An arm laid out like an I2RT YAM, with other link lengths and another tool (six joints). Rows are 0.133 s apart.
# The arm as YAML. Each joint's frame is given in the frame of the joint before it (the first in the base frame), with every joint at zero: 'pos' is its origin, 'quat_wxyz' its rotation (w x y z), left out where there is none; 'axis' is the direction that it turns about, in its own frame. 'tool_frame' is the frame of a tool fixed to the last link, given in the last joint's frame.
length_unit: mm
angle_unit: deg
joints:
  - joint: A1
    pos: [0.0, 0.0, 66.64]
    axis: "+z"
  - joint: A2
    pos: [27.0, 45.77, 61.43]
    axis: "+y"
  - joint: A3
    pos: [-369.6, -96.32, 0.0]
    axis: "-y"
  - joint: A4
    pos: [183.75, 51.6, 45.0]
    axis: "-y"
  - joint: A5
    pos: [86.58, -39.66, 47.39]
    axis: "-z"
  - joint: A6
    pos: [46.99, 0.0, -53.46]
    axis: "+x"
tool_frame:
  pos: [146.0, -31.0, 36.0]
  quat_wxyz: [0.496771, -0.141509, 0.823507, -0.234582]
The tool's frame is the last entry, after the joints.
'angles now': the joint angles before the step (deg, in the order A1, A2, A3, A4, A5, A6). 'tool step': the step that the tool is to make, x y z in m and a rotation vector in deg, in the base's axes. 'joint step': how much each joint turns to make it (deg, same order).
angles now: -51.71 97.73 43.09 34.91 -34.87 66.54
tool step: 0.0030 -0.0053 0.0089 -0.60 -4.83 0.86
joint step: -1.43 1.91 -2.95 10.24 -3.20 3.28
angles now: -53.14 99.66 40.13 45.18 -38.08 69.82
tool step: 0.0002 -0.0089 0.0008 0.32 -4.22 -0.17
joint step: -1.50 3.23 -3.40 11.50 -2.04 4.18
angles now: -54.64 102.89 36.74 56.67 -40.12 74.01
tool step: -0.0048 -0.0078 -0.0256 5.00 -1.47 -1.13
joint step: -1.58 4.57 -3.68 8.33 -1.11 5.17
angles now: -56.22 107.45 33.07 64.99 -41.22 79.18
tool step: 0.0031 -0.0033 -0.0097 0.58 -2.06 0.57
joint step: -0.47 4.05 -2.75 9.13 -1.32 2.51
